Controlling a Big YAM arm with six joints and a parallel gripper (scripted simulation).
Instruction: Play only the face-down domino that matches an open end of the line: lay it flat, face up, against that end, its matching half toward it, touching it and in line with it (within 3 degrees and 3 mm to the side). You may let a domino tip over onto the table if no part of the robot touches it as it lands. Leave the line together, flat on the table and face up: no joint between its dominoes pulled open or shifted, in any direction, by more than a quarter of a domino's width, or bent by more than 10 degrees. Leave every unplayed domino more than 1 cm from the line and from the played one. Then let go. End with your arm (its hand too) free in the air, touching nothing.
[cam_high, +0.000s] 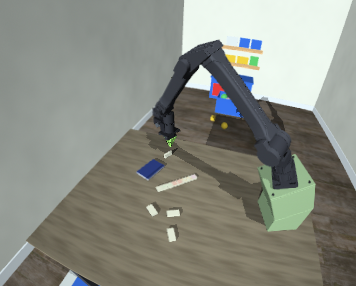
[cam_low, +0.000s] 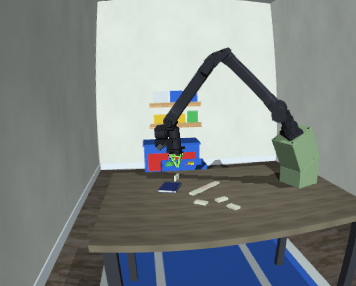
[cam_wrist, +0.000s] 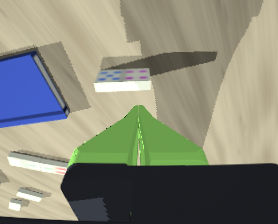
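Now: the domino 1 cm ahead of my hand, 1 cm to the left of it and 6 cm below it.
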